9 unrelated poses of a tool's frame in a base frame.
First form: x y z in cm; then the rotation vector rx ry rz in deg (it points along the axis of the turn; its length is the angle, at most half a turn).
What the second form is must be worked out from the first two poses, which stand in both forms.
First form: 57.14, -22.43, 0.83, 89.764, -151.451, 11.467
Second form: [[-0.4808, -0.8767, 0.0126, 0.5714], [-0.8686, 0.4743, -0.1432, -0.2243], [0.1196, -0.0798, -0.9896, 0.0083], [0, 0, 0, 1]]
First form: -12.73, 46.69, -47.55, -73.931, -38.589, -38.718
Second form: [[0.6345, 0.7698, -0.0694, -0.1273], [-0.0719, 0.1482, 0.9863, 0.4669], [0.7695, -0.6209, 0.1494, -0.4755], [0, 0, 0, 1]]
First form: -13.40, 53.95, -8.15, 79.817, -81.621, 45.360
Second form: [[0.1088, -0.9761, -0.1882, -0.1340], [-0.3556, 0.1386, -0.9243, 0.5395], [0.9283, 0.1675, -0.3320, -0.0815], [0, 0, 0, 1]]
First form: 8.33, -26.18, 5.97, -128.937, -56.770, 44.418
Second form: [[0.5606, 0.4585, -0.6896, 0.0833], [0.7797, -0.5729, 0.2529, -0.2618], [-0.2791, -0.6794, -0.6786, 0.0597], [0, 0, 0, 1]]
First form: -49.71, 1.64, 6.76, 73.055, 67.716, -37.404
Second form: [[0.3221, 0.8976, 0.3010, -0.4971], [0.2231, 0.2370, -0.9455, 0.0164], [-0.9200, 0.3718, -0.1239, 0.0676], [0, 0, 0, 1]]
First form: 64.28, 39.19, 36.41, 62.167, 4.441, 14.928
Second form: [[0.9667, -0.1717, 0.1895, 0.6428], [0.2474, 0.4397, -0.8634, 0.3919], [0.0649, 0.8816, 0.4675, 0.3641], [0, 0, 0, 1]]
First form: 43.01, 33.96, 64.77, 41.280, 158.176, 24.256
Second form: [[-0.8444, 0.4329, 0.3156, 0.4301], [0.5076, 0.8349, 0.2128, 0.3396], [-0.1713, 0.3399, -0.9247, 0.6477], [0, 0, 0, 1]]
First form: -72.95, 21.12, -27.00, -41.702, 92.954, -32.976
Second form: [[-0.0976, -0.1430, 0.9849, -0.7295], [-0.7317, 0.6811, 0.0264, 0.2112], [-0.6746, -0.7181, -0.1711, -0.2700], [0, 0, 0, 1]]
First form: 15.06, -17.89, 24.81, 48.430, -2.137, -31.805
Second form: [[0.8580, 0.4506, -0.2465, 0.1506], [-0.4796, 0.5309, -0.6987, -0.1789], [-0.1840, 0.7177, 0.6716, 0.2481], [0, 0, 0, 1]]
